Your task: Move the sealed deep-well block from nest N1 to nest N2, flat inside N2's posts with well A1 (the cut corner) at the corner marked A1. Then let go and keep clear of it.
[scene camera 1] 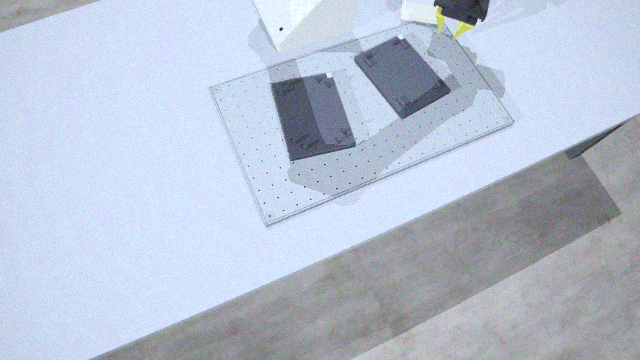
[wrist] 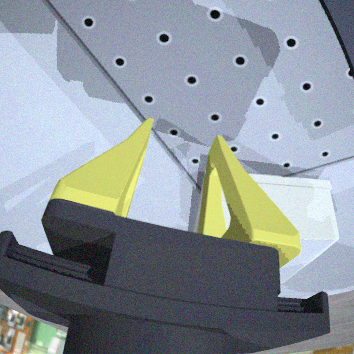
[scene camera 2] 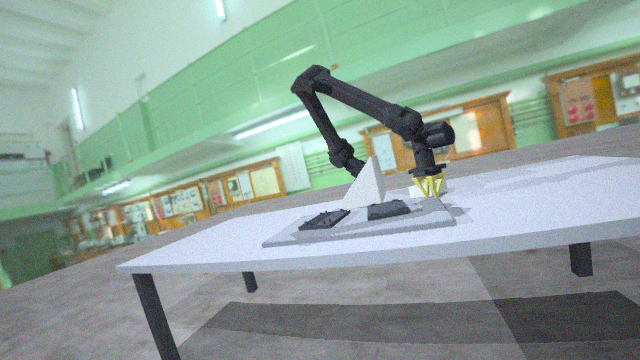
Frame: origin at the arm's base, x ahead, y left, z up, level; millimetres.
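Where they show: gripper, fingertip midpoint: (scene camera 1: 446,34) (wrist: 181,134) (scene camera 2: 432,197); arm's base, link origin: (scene camera 2: 364,172).
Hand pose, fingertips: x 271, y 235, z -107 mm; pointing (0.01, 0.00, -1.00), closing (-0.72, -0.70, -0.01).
Note:
Things, the pixels of their centre, and the offset from my fingertips.
- white deep-well block, body centre: (wrist: 248,244) (scene camera 2: 428,188) 112 mm back, 6 mm left, 9 mm up
- pale perforated board, body centre: (scene camera 1: 364,105) (scene camera 2: 355,219) 79 mm ahead, 246 mm right, 13 mm down
The white deep-well block (scene camera 1: 418,13) (scene camera 2: 413,191) (wrist: 300,207) is off both nests, at the board's far corner near the gripper. Its cut corner cannot be made out. My gripper (scene camera 1: 447,35) (scene camera 2: 433,195) (wrist: 181,134) is partly open, with nothing between its yellow fingers. In the wrist view the right finger overlaps the block, which shows to its right; contact cannot be told. Two dark nests, a left one (scene camera 1: 320,117) (scene camera 2: 324,220) and a right one (scene camera 1: 402,75) (scene camera 2: 388,210), hold no block. Each has posts and a small white tag. Which is N1 cannot be read.
The pale perforated board (scene camera 1: 240,150) (scene camera 2: 282,240) (wrist: 200,100) bears both nests. A tall white wedge (scene camera 1: 312,20) (scene camera 2: 367,187) stands behind the board, near the arm's base. The front edge of the white table (scene camera 1: 125,200) (scene camera 2: 200,265) runs beyond the board.

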